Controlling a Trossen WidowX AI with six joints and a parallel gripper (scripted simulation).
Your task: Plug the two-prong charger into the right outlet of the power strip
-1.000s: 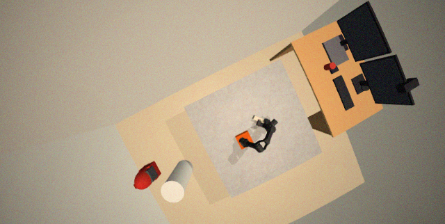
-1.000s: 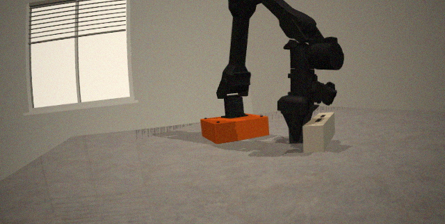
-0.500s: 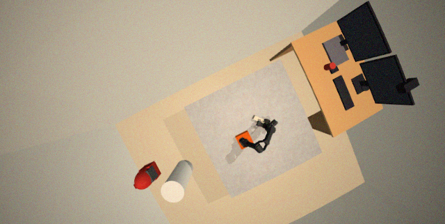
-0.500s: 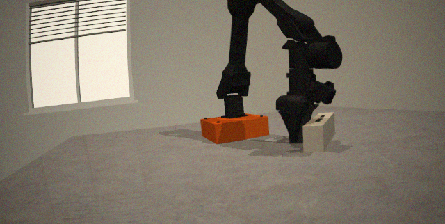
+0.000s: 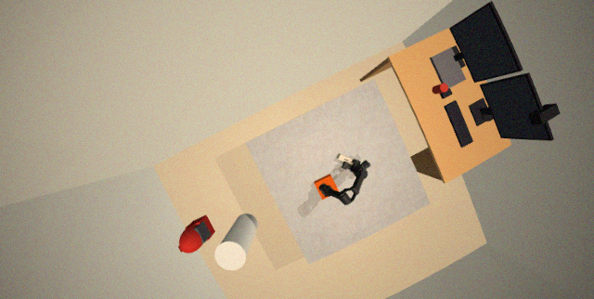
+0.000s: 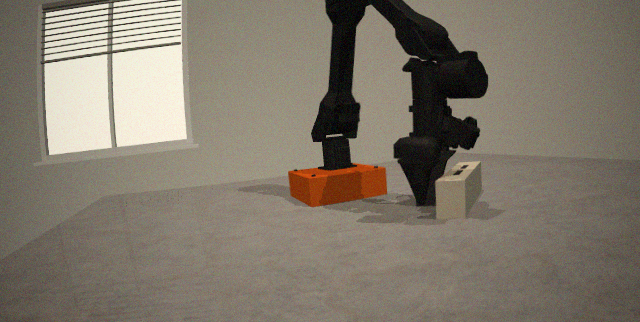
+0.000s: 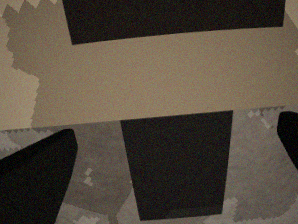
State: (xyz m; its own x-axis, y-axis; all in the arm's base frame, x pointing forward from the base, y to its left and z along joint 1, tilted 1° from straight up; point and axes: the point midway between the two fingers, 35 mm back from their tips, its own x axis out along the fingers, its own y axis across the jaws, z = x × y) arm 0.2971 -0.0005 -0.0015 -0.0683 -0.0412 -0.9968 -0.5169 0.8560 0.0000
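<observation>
The black two-prong charger is 20 mm ahead of my gripper tip, 10 mm to the left of it and 10 mm above it.
</observation>
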